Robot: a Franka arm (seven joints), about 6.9 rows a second.
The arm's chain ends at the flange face. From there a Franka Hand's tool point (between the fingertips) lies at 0.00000 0.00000 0.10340 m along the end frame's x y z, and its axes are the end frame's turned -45 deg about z.
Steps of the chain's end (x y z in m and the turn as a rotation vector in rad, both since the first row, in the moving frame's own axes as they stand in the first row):
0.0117, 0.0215, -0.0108, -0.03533, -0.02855, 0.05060
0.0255, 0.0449, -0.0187, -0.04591, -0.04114, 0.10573
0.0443, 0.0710, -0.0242, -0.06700, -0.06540, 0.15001
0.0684, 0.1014, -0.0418, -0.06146, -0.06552, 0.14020
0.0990, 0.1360, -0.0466, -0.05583, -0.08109, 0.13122
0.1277, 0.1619, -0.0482, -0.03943, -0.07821, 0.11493
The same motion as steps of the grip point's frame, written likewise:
-0.0116, 0.0239, -0.0109, -0.00479, -0.04517, 0.05060
-0.0201, 0.0498, -0.0189, -0.00337, -0.06155, 0.10573
-0.0285, 0.0809, -0.0247, -0.00113, -0.09362, 0.15001
-0.0326, 0.1191, -0.0422, 0.00287, -0.08979, 0.14020
-0.0360, 0.1637, -0.0471, 0.01786, -0.09682, 0.13122
-0.0326, 0.2015, -0.0486, 0.02742, -0.08318, 0.11493

